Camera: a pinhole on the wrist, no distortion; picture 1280 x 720 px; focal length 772.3 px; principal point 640.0 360.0 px. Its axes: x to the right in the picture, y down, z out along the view. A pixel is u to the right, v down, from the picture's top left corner.
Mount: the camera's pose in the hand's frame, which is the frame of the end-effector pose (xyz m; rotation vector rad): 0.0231 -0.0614 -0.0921 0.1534 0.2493 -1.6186
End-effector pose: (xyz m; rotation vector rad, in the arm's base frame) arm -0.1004 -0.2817 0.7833 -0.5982 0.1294 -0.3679
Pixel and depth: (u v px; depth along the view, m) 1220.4 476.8 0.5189
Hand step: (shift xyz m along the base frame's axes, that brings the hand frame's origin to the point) -0.0077 -0.3155 0.5778
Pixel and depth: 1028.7 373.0 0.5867
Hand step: -0.0177 -0.1849 0.6111
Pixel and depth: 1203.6 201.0 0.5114
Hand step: -0.1666 -0.2215 0.5723
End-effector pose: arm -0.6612 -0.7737 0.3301 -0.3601 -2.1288 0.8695
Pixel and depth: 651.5 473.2 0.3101
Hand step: -0.2047 -0.1574 0.0572
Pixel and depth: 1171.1 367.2 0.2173
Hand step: -0.0700 -0.2125 0.1587
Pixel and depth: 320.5 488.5 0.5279
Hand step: -0.4546 -0.1301 -0.1319
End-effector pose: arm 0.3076 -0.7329 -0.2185 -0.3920 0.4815 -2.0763
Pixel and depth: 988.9 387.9 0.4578
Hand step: -0.1664 0.0858 0.4458
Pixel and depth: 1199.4 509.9 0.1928
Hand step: -0.1859 0.0567 0.1739
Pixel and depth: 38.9 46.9 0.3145
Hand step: 0.2387 -0.0395 0.1901
